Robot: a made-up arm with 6 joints. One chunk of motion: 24 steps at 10 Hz.
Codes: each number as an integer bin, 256 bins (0 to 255) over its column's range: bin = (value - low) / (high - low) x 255, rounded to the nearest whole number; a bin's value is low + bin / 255 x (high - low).
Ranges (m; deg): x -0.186..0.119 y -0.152..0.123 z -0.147..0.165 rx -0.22..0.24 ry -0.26..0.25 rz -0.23..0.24
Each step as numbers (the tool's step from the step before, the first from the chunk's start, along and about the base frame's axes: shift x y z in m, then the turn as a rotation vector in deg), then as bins.
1 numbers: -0.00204 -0.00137 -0.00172 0.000 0.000 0.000
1 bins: 154 140 119 122 130 125
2 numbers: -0.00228 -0.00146 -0.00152 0.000 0.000 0.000
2 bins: 154 140 119 122 130 125
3 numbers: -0.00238 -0.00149 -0.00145 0.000 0.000 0.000
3 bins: 154 140 119 122 130 125
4 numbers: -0.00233 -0.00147 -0.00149 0.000 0.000 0.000
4 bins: 154 140 119 122 130 125
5 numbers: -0.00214 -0.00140 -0.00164 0.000 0.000 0.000
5 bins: 154 140 119 122 130 125
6 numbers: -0.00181 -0.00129 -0.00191 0.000 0.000 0.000
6 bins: 154 140 119 122 130 125
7 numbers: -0.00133 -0.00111 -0.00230 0.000 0.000 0.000
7 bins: 154 140 118 122 130 125
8 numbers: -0.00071 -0.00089 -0.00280 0.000 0.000 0.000
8 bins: 155 140 118 122 130 125
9 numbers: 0.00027 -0.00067 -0.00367 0.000 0.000 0.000
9 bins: 156 140 117 122 130 125
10 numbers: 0.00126 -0.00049 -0.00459 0.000 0.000 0.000
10 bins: 157 140 116 122 130 125
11 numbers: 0.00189 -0.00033 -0.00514 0.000 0.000 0.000
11 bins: 157 141 116 122 130 125
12 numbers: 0.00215 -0.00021 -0.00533 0.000 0.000 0.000
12 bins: 157 141 116 122 130 125
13 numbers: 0.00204 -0.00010 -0.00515 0.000 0.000 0.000
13 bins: 157 141 116 122 130 125
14 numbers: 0.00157 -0.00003 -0.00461 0.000 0.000 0.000
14 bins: 157 141 116 122 130 125
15 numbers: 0.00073 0.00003 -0.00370 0.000 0.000 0.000
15 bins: 156 141 117 122 130 125
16 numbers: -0.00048 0.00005 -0.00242 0.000 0.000 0.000
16 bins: 155 141 118 122 130 125
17 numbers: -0.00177 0.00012 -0.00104 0.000 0.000 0.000
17 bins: 154 141 119 122 130 125
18 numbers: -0.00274 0.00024 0.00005 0.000 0.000 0.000
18 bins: 153 141 120 122 130 125
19 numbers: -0.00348 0.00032 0.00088 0.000 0.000 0.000
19 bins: 153 141 121 122 130 125
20 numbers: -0.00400 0.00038 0.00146 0.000 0.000 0.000
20 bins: 152 141 121 122 130 125
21 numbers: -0.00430 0.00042 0.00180 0.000 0.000 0.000
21 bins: 152 141 122 122 130 125
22 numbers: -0.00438 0.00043 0.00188 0.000 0.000 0.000
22 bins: 152 141 122 122 130 125
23 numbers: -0.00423 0.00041 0.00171 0.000 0.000 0.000
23 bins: 152 141 122 122 130 125
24 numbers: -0.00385 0.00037 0.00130 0.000 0.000 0.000
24 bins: 152 141 121 122 130 125
